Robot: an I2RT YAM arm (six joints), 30 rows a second.
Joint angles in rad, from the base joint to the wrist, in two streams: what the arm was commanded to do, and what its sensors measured. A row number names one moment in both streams.
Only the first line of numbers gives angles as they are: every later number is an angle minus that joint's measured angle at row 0.
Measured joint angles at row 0:
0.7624, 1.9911, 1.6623, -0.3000, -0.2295, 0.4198
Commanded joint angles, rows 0 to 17:
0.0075, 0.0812, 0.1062, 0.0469, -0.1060, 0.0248
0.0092, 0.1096, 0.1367, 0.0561, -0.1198, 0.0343
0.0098, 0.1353, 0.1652, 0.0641, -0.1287, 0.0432
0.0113, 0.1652, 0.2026, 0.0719, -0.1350, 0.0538
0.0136, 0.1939, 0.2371, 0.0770, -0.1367, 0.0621
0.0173, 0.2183, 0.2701, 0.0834, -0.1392, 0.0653
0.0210, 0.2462, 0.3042, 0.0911, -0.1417, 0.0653
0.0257, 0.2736, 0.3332, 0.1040, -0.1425, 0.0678
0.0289, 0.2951, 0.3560, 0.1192, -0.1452, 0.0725
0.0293, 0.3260, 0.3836, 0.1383, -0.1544, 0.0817
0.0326, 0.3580, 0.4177, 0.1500, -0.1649, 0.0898
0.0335, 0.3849, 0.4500, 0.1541, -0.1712, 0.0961
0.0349, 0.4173, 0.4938, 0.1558, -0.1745, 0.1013
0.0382, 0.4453, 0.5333, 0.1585, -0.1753, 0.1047
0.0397, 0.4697, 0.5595, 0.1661, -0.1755, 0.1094
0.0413, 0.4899, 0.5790, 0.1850, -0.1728, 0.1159
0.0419, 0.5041, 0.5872, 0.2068, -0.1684, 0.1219
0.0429, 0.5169, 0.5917, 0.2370, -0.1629, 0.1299
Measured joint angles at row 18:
0.0370, 0.4837, 0.5588, 0.1651, -0.1552, 0.0992
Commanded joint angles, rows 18 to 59:
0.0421, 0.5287, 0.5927, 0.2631, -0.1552, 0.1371
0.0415, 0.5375, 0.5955, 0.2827, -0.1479, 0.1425
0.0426, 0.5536, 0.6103, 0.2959, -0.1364, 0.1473
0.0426, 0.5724, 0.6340, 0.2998, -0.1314, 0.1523
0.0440, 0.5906, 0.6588, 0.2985, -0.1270, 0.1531
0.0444, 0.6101, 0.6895, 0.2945, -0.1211, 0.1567
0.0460, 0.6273, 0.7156, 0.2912, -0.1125, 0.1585
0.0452, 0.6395, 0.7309, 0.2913, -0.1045, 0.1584
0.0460, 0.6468, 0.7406, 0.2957, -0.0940, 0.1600
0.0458, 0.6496, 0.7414, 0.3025, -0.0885, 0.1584
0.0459, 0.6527, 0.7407, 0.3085, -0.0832, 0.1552
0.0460, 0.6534, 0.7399, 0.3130, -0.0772, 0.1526
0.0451, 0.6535, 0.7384, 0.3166, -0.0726, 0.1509
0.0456, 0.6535, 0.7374, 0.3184, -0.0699, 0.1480
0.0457, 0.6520, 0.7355, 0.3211, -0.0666, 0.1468
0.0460, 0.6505, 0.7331, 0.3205, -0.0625, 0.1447
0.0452, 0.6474, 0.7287, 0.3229, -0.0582, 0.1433
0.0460, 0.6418, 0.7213, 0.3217, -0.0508, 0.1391
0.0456, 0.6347, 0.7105, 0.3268, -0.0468, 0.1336
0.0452, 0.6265, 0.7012, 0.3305, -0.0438, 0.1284
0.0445, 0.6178, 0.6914, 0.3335, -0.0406, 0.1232
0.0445, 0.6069, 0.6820, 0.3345, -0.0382, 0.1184
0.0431, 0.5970, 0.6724, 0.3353, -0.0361, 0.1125
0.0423, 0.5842, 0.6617, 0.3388, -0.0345, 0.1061
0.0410, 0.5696, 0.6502, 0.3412, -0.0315, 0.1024
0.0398, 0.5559, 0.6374, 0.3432, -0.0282, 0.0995
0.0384, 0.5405, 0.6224, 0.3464, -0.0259, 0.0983
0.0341, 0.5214, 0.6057, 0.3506, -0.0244, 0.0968
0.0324, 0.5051, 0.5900, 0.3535, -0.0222, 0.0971
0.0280, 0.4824, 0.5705, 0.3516, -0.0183, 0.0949
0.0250, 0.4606, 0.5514, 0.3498, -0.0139, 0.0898
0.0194, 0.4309, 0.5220, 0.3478, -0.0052, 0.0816
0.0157, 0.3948, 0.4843, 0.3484, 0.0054, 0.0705
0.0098, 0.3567, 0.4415, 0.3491, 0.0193, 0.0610
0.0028, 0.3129, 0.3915, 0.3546, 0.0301, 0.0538
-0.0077, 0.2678, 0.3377, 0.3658, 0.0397, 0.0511
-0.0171, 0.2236, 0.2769, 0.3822, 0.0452, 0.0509
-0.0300, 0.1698, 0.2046, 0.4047, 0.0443, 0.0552
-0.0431, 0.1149, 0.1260, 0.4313, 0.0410, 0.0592
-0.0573, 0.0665, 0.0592, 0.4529, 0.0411, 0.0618
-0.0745, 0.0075, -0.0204, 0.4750, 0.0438, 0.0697
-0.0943, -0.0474, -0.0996, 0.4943, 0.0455, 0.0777
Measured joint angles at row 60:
-0.0454, 0.0687, 0.0450, 0.4059, 0.0191, 0.0717
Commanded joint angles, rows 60 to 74:
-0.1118, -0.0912, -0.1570, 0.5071, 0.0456, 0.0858
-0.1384, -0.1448, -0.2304, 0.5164, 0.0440, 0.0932
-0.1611, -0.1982, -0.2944, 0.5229, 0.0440, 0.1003
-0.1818, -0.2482, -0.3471, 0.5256, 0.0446, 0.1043
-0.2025, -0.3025, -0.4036, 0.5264, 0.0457, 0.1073
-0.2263, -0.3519, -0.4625, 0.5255, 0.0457, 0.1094
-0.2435, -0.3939, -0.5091, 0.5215, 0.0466, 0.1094
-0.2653, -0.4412, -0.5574, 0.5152, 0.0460, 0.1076
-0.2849, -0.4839, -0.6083, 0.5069, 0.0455, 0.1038
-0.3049, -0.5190, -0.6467, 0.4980, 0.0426, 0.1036
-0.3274, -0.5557, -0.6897, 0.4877, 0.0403, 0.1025
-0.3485, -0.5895, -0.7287, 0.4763, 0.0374, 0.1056
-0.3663, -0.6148, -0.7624, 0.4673, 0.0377, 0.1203
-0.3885, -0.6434, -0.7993, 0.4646, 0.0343, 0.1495
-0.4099, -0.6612, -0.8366, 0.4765, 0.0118, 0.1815
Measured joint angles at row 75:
-0.3693, -0.6149, -0.7660, 0.4886, 0.0351, 0.1206
